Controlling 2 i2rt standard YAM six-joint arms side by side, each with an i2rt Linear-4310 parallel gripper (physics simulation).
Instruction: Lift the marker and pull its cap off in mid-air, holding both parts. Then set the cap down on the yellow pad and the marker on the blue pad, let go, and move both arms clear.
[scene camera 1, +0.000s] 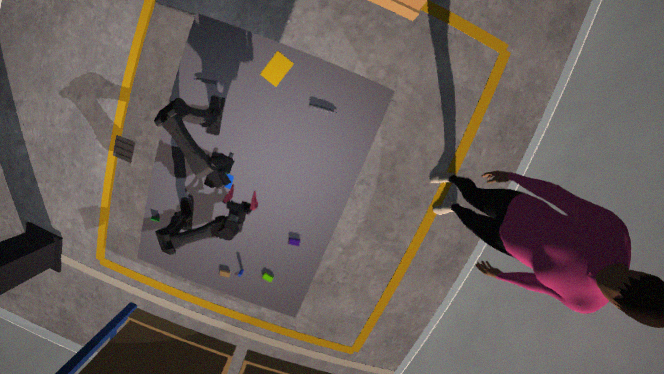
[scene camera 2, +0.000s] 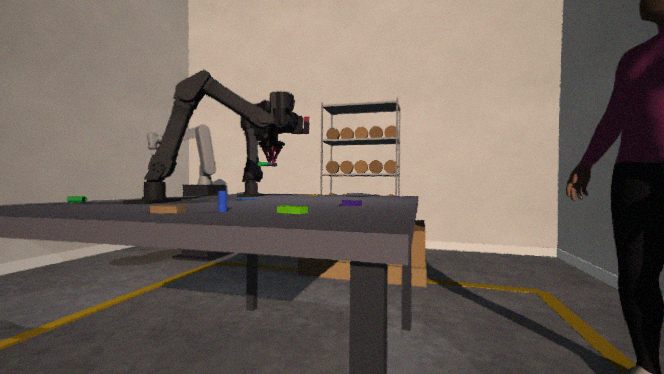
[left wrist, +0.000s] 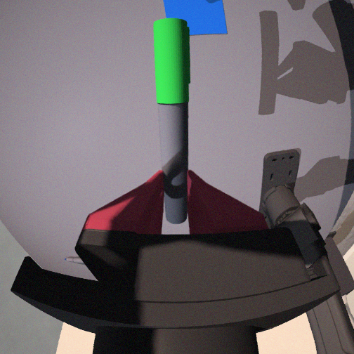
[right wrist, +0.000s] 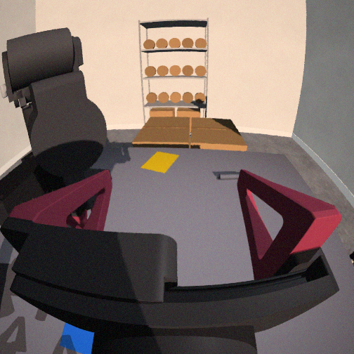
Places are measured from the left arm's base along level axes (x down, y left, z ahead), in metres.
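Where they show: left gripper, between the fingertips: (scene camera 1: 229, 160) (scene camera 2: 271, 164); right gripper, between the fingertips: (scene camera 1: 243, 187) (scene camera 2: 297, 128); left arm's base, origin of its link: (scene camera 1: 215, 115) (scene camera 2: 251, 196); right arm's base, origin of its link: (scene camera 1: 187, 214) (scene camera 2: 154, 202).
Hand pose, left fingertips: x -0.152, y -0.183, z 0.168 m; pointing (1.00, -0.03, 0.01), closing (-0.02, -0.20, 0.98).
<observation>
Each offset is from my left fingertips to the top centre of the thing.
The marker has a grey barrel (left wrist: 173, 130) and a green cap @[dx -0.008, dy -0.075, dz -0.015 m] (left wrist: 171, 62) (scene camera 2: 262, 164), which sits on the barrel's end. My left gripper (left wrist: 174, 177) (scene camera 2: 271, 161) is shut on the barrel and holds it level above the table; the cap sticks out beyond the fingers. My right gripper (right wrist: 174, 176) (scene camera 1: 242, 196) is open and empty. In scene camera 2 it is higher than the marker and to its right. The yellow pad @[dx +0.151, dy +0.484, dz +0.099 m] (scene camera 1: 277, 69) (right wrist: 160, 162) lies near the table's upper edge in scene camera 1. The blue pad (scene camera 1: 229, 181) (left wrist: 200, 20) (right wrist: 77, 339) is partly hidden beneath the left arm.
A grey pen @[dx +0.134, dy +0.343, dz +0.378 m] (scene camera 1: 322, 104) (right wrist: 230, 176) lies right of the yellow pad. A purple block @[dx +0.137, dy -0.409, dz +0.392 m] (scene camera 1: 294, 242), a lime block @[dx +0.137, dy -0.686, dz +0.282 m] (scene camera 1: 268, 277), a tan block @[dx +0.137, dy -0.734, dz +0.016 m] (scene camera 1: 224, 273) and an upright blue cylinder @[dx +0.104, dy -0.689, dz +0.117 m] (scene camera 2: 222, 201) stand on the table (scene camera 2: 330, 245). A green cylinder @[dx +0.131, dy -0.489, dz -0.456 m] (scene camera 2: 77, 199) lies near the right arm's base.
</observation>
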